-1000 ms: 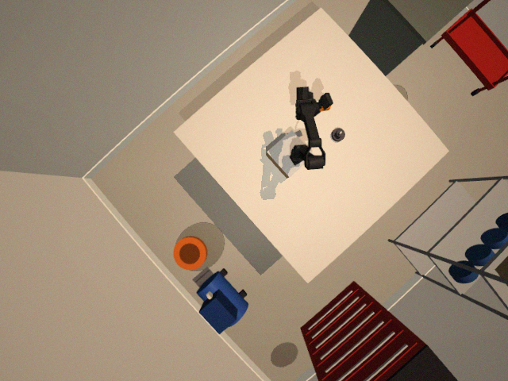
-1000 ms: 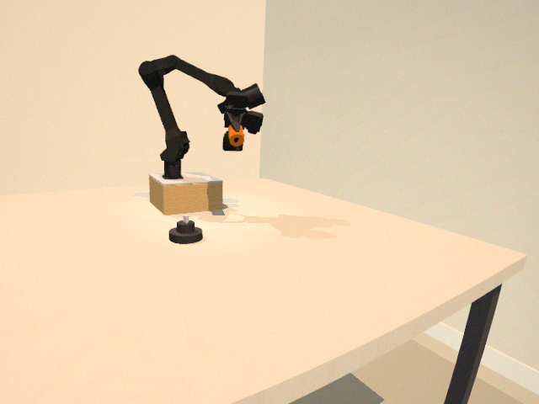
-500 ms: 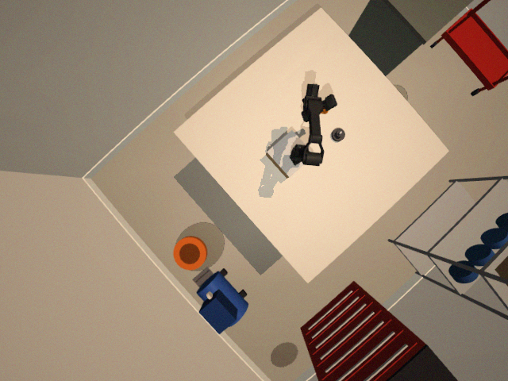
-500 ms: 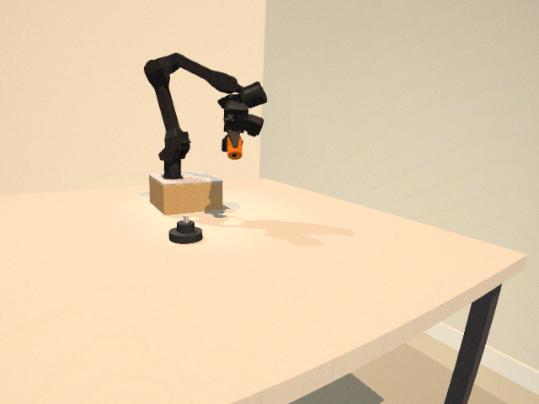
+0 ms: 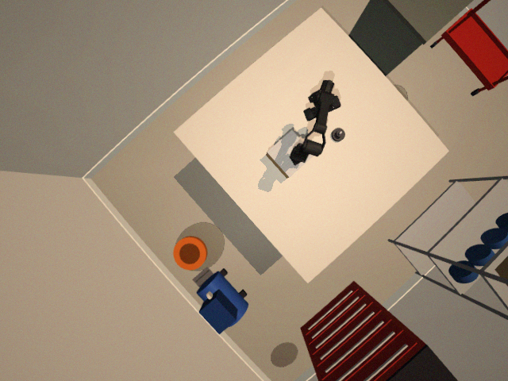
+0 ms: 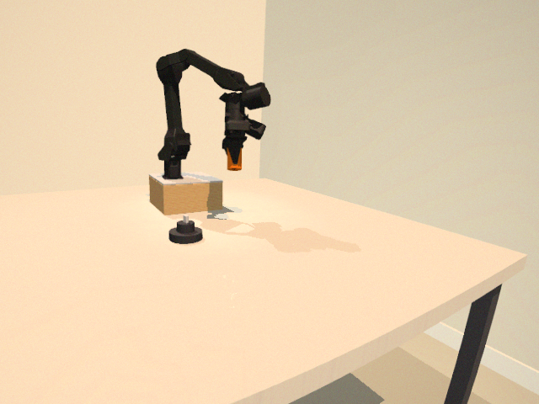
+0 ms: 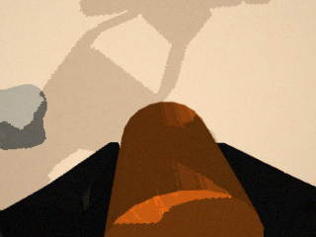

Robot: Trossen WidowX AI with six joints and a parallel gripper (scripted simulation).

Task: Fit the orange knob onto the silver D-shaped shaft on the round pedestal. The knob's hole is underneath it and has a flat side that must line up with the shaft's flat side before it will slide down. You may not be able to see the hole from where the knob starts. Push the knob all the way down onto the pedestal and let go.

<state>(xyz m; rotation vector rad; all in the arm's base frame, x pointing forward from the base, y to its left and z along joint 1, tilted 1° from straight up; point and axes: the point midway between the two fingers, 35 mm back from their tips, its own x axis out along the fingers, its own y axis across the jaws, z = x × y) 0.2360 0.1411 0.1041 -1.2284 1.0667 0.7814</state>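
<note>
Now: gripper tip 30 mm below the orange knob and 10 mm past it. Also, from my gripper tip: black round pedestal 150 mm to the right, 140 mm below, 80 mm ahead.
</note>
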